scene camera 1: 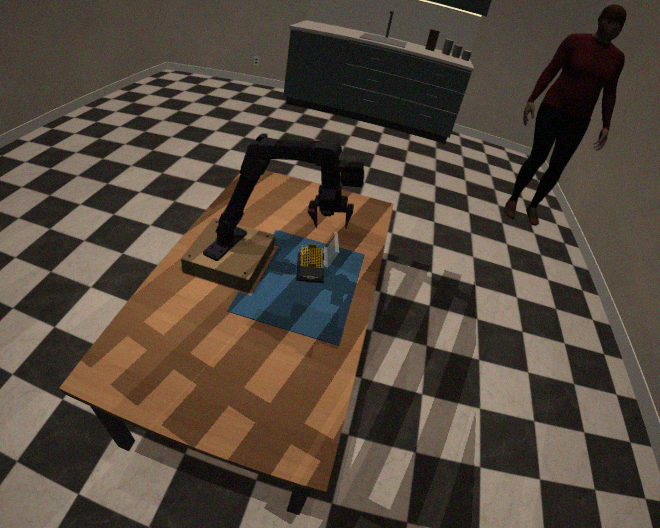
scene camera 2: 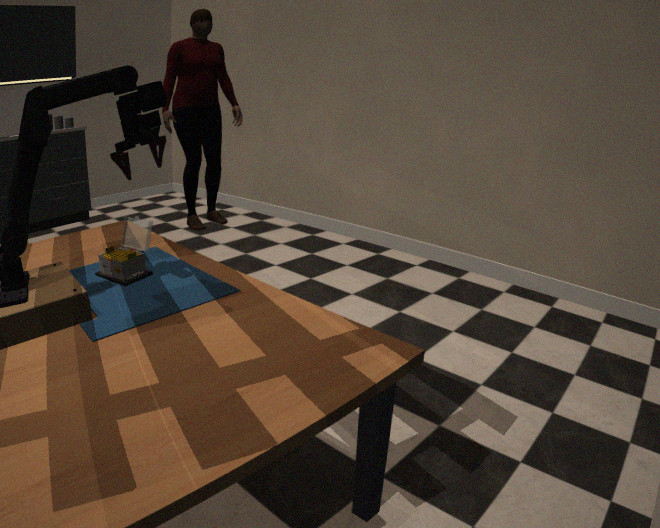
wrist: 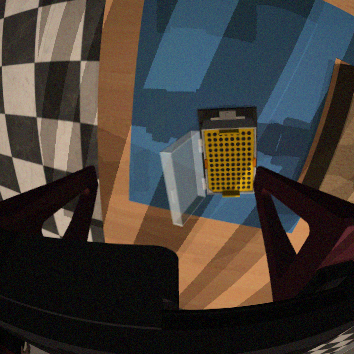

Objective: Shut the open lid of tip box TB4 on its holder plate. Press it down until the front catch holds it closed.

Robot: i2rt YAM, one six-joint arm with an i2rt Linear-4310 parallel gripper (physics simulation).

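Where they show: gripper, fingertip midpoint: (scene camera 1: 331, 227) (scene camera 2: 145, 173) (wrist: 175, 174); arm's base, origin of the base link: (scene camera 1: 225, 243) (scene camera 2: 15, 289).
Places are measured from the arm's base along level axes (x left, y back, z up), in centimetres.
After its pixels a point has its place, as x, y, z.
Note:
The tip box (scene camera 1: 312, 257) {13.2, -31.1, -1.0} (scene camera 2: 122, 268) (wrist: 230, 160) {13.4, -30.8, -1.3} has a perforated yellow top and sits on its dark holder plate (scene camera 1: 311, 279) {7.0, -34.5, -5.8} (scene camera 2: 128, 281) {5.3, -30.8, -6.2} (wrist: 201, 118) {10.1, -37.6, -6.2}. No TB4 label is readable. Its clear lid (scene camera 1: 331, 250) {17.5, -36.7, 2.4} (scene camera 2: 137, 235) {16.9, -37.1, 2.7} (wrist: 183, 180) {17.6, -36.9, 3.0} stands open, roughly upright, along one long side, on the box's left in the wrist view. A grey catch piece (wrist: 227, 115) {7.6, -33.8, -5.1} shows at the box's upper end in the wrist view. My gripper (scene camera 1: 332, 227) {5.6, -38.6, 21.7} (scene camera 2: 144, 172) {5.6, -38.6, 21.7} (wrist: 175, 174) {5.6, -38.6, 21.7} is open and empty, pointing down high above the box and lid, touching neither.
A blue mat (scene camera 1: 286, 308) {-9.9, -33.3, -7.0} (scene camera 2: 192, 286) {-5.7, -46.1, -7.1} (wrist: 180, 65) {2.6, -44.3, -7.0} lies under the holder plate on the wooden table (scene camera 1: 275, 374) {-35.1, -43.4, -7.3} (scene camera 2: 308, 379) {-55.4, -49.1, -7.3} (wrist: 117, 100) {12.7, -53.8, -7.3}. The arm's raised wooden base (scene camera 1: 220, 264) {-10.5, -5.4, -0.1} (scene camera 2: 44, 319) {-13.3, -6.7, -3.6} (wrist: 340, 125) {-0.6, -16.1, -1.2} stands beside the mat. A person (scene camera 1: 577, 77) (scene camera 2: 198, 82) stands beyond the table.

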